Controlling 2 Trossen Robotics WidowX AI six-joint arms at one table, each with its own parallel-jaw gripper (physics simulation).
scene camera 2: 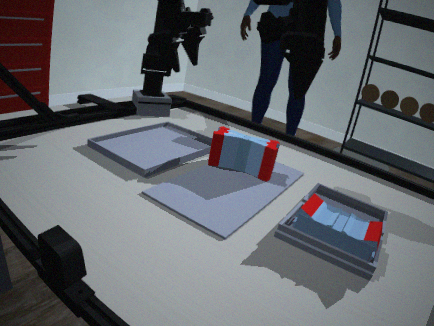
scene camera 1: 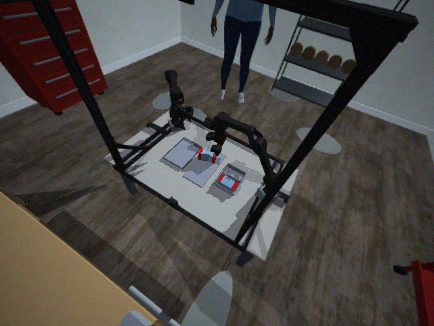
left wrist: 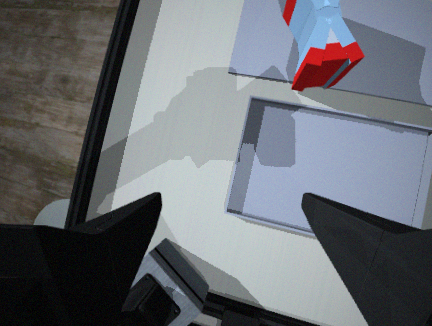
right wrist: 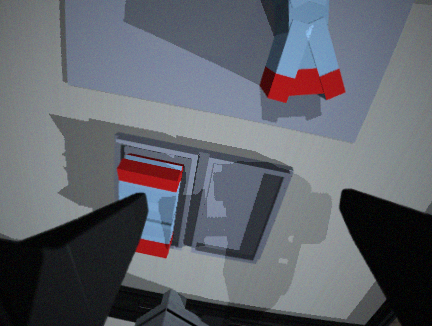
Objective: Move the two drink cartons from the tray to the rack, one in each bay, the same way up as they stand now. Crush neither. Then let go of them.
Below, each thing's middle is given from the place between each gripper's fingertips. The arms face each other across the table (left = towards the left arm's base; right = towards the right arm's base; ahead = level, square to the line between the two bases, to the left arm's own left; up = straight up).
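My left gripper's 160 mm above the grey tray (scene camera 2: 147, 150), 110 mm past it and 70 mm to the left of it. There's a flat grey mat (scene camera 2: 221, 200) too, and that one is 270 mm to the right of my left gripper, 60 mm behind it and 160 mm below it.
The flat grey mat is 180 mm below my right hand, 40 mm behind it and 60 mm to the left of it. And the grey tray, from that same right hand, is 260 mm to the left, 80 mm behind and 180 mm below.
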